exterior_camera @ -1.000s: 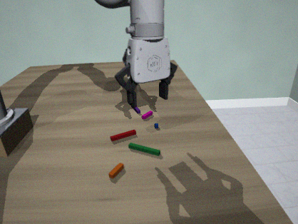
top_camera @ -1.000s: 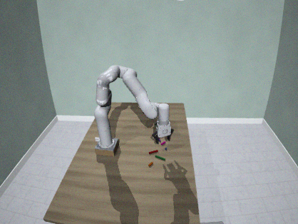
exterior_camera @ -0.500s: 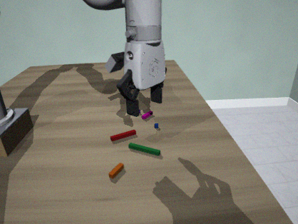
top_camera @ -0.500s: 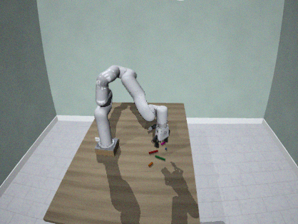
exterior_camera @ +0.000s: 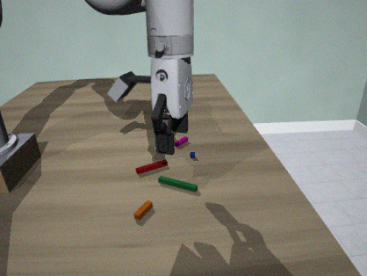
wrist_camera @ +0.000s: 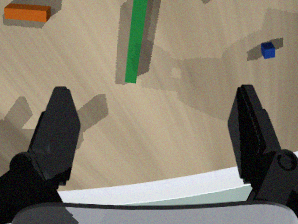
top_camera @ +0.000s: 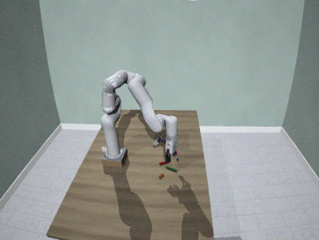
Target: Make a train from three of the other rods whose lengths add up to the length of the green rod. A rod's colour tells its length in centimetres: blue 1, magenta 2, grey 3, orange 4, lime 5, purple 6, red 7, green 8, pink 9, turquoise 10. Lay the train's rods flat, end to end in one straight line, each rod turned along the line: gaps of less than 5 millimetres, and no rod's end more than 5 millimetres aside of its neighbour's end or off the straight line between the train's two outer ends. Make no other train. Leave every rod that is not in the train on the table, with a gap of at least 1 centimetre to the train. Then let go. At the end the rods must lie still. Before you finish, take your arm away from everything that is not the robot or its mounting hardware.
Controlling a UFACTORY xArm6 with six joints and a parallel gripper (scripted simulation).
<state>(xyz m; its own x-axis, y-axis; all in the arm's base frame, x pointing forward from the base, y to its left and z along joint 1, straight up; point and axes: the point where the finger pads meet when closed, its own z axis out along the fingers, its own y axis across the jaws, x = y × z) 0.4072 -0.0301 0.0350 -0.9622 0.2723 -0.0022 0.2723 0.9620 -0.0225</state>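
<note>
The orange rod is 9 cm to the right of my hand, 9 cm below it and 5 cm behind it. From my hand the other things lie so: green rod (9 cm below, 2 cm to the right, 1 cm ahead); red rod (9 cm below, 5 cm behind, 4 cm to the left); blue rod (9 cm to the left, 9 cm below, 4 cm ahead).
</note>
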